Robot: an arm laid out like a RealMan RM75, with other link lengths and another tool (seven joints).
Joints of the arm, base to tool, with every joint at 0 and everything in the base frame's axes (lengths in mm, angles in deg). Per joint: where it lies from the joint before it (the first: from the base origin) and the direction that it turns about. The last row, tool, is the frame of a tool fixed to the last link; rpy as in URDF.
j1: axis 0 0 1 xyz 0.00 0.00 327.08
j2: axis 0 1 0 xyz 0.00 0.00 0.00
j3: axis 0 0 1 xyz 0.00 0.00 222.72
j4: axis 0 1 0 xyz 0.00 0.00 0.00
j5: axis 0 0 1 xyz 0.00 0.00 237.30
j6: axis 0 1 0 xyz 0.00 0.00 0.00
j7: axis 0 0 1 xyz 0.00 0.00 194.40
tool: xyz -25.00 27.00 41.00 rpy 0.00 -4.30 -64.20
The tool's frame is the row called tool.
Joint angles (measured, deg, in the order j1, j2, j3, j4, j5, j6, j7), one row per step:
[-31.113, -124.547, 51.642, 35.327, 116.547, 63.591, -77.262]
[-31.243, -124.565, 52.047, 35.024, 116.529, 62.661, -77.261]
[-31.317, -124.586, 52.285, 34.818, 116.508, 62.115, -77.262]
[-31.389, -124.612, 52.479, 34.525, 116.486, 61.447, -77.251]
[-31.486, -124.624, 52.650, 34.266, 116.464, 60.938, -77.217]
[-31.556, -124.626, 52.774, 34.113, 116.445, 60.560, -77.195]
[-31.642, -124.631, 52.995, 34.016, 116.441, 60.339, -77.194]
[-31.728, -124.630, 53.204, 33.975, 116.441, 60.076, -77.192]
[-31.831, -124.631, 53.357, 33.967, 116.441, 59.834, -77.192]
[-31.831, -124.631, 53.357, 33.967, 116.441, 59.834, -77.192]
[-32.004, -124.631, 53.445, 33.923, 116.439, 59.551, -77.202]
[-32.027, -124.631, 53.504, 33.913, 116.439, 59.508, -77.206]
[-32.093, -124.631, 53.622, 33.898, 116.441, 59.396, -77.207]
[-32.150, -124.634, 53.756, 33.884, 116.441, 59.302, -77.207]
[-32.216, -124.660, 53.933, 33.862, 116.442, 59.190, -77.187]
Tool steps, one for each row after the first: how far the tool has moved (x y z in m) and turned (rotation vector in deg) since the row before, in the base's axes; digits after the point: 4 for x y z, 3 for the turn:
[-0.0016, 0.0012, -0.0016, 0.204, 0.553, 0.187]
[-0.0009, 0.0005, -0.0011, 0.101, 0.300, 0.132]
[-0.0014, 0.0006, -0.0013, 0.162, 0.324, 0.249]
[-0.0009, 0.0005, -0.0011, 0.092, 0.263, 0.135]
[-0.0007, 0.0005, -0.0006, 0.103, 0.208, 0.081]
[0.0000, 0.0001, -0.0008, -0.056, 0.182, -0.068]
[-0.0001, 0.0005, -0.0005, 0.025, 0.224, -0.085]
[0.0001, 0.0008, -0.0002, 0.071, 0.194, -0.099]
[0.0000, 0.0000, 0.0000, 0.000, 0.000, 0.000]
[0.0004, 0.0013, -0.0001, 0.124, 0.173, -0.084]
[0.0001, 0.0001, -0.0002, -0.016, 0.044, -0.031]
[0.0002, 0.0003, -0.0003, -0.008, 0.109, -0.083]
[0.0002, 0.0002, -0.0003, -0.033, 0.103, -0.091]
[0.0003, 0.0001, -0.0006, -0.065, 0.120, -0.131]

